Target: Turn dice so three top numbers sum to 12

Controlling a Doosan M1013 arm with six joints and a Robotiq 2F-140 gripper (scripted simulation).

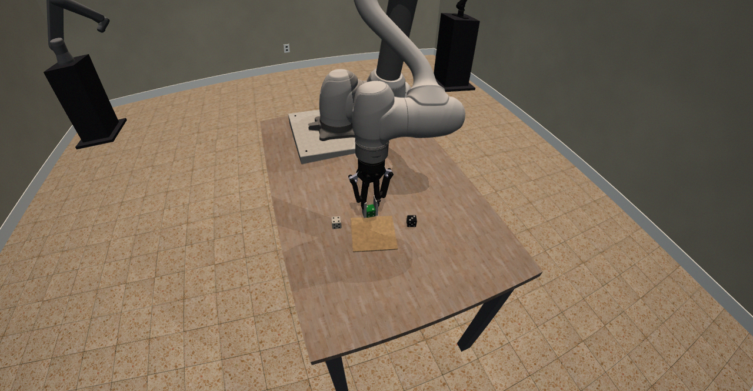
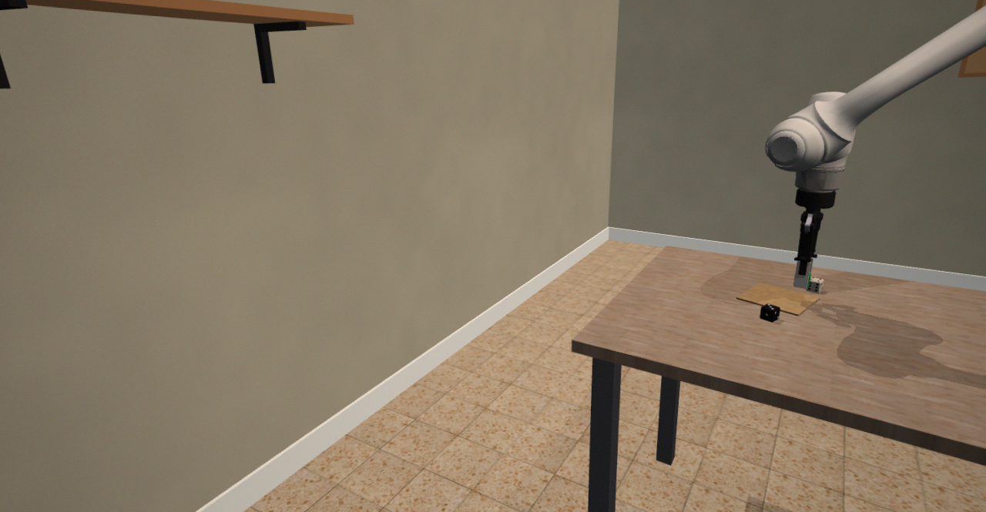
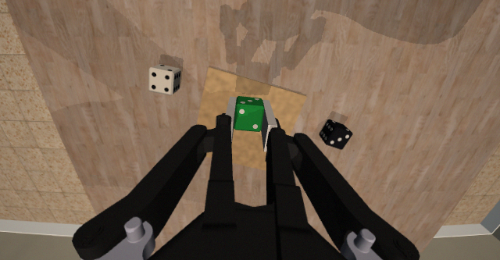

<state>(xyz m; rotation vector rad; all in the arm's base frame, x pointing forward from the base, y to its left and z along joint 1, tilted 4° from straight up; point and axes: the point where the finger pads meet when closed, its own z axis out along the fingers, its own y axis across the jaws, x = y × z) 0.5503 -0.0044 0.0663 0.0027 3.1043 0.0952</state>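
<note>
Now: hand 8 cm above the tan mat and 5 cm short of it. Round my hand: white die (11 cm to the right, 6 cm below, 2 cm behind); green die (2 cm below); black die (13 cm to the left, 6 cm below, 4 cm ahead).
</note>
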